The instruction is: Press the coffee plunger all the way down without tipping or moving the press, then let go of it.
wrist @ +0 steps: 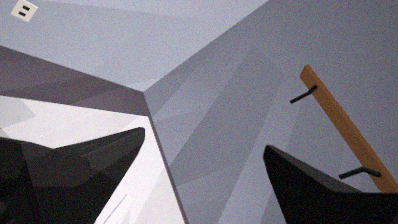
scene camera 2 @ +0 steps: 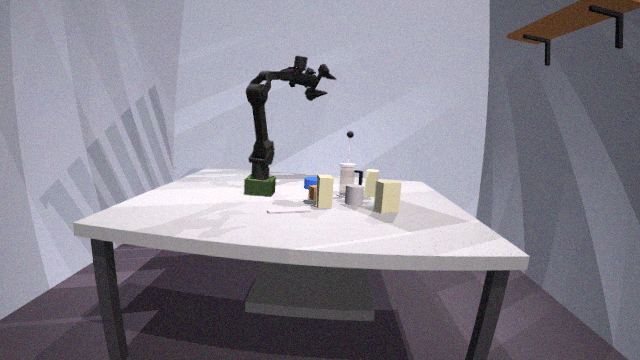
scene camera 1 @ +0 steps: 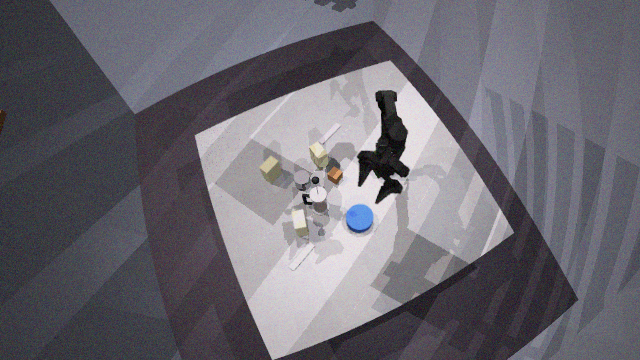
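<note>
Gripper (scene camera 1: 367, 195) open, holding nothing. The wrist view also shows the gripper (wrist: 204, 142).
</note>
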